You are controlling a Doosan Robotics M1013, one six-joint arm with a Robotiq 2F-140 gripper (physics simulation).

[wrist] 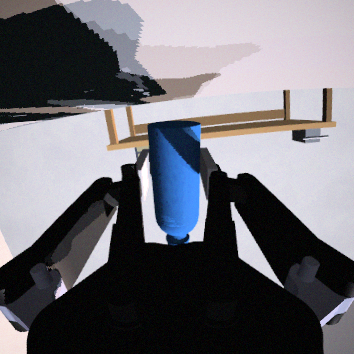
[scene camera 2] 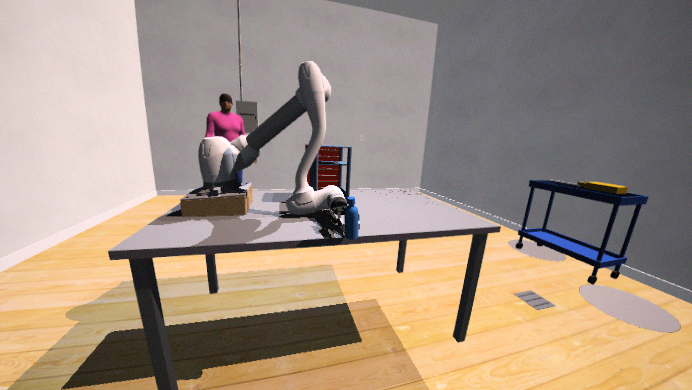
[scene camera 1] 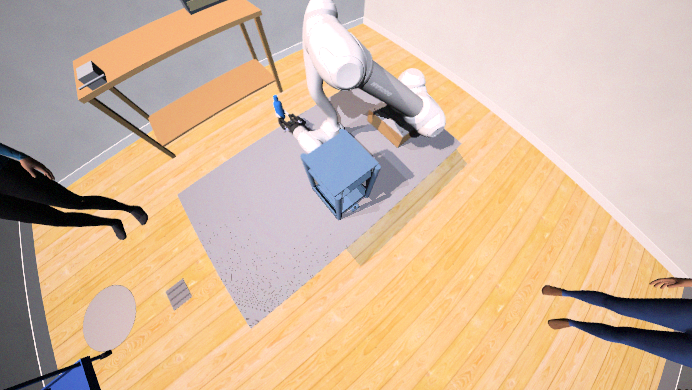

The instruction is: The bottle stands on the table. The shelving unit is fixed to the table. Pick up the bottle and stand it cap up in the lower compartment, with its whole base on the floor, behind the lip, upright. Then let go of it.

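The blue bottle is upright with its cap up near the table edge in the scene camera 2 view. Whether its base touches the table is hard to tell. My gripper is shut on the bottle, one finger on each side of its body. In the wrist view the flat base points up the picture and the cap end down. The blue shelving unit stands behind the wrist, apart from the bottle. The arm partly hides it in the scene camera 2 view.
The arm's base stands on a wooden block. A wooden workbench stands beyond the table edge. Red drawers show through the unit's frame. A blue cart stands on the floor at the right.
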